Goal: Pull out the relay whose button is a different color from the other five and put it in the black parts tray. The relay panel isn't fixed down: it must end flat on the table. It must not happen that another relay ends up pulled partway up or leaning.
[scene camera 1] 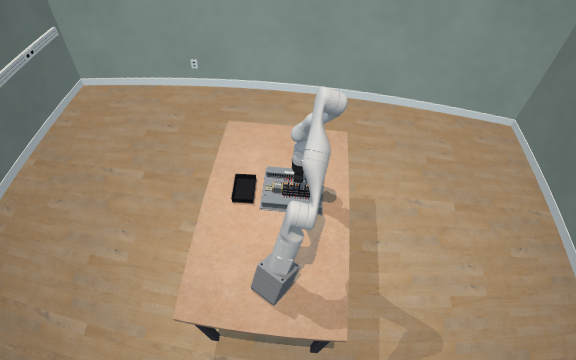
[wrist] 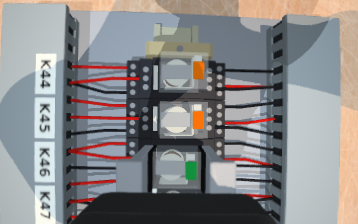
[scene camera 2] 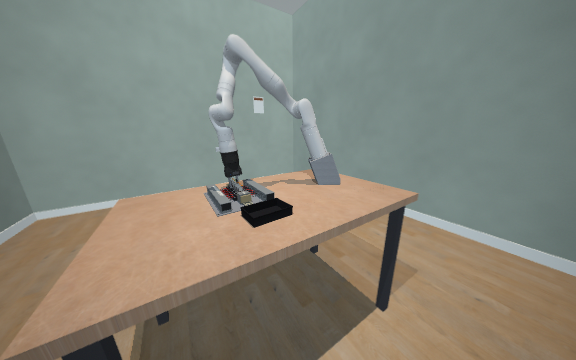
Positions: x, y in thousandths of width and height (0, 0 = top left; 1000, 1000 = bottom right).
Scene:
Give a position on a black parts tray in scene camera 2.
At 459, 590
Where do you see a relay panel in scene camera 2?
At 402, 562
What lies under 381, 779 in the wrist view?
My gripper.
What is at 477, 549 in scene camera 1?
A relay panel.

